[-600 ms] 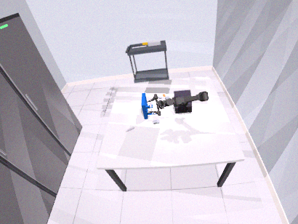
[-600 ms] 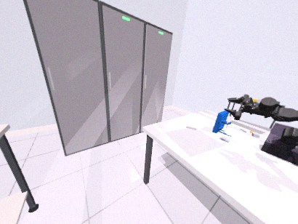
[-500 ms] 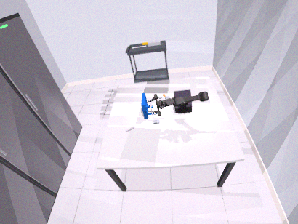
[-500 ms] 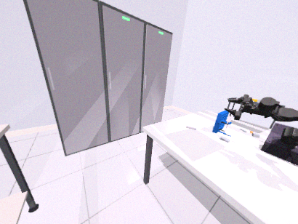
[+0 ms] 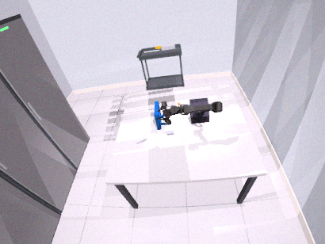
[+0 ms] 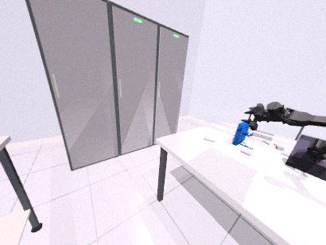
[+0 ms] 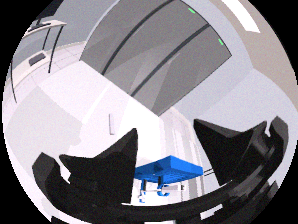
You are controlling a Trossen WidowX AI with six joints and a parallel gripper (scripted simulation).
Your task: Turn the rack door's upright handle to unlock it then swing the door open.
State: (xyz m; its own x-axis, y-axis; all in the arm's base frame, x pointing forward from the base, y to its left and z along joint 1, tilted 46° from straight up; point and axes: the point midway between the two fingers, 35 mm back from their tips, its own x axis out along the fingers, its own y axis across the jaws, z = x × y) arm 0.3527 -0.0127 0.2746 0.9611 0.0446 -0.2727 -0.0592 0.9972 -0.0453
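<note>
Right now the handle bar is 18 cm to the right of my gripper tip, 17 cm below it and 5 cm behind it.
</note>
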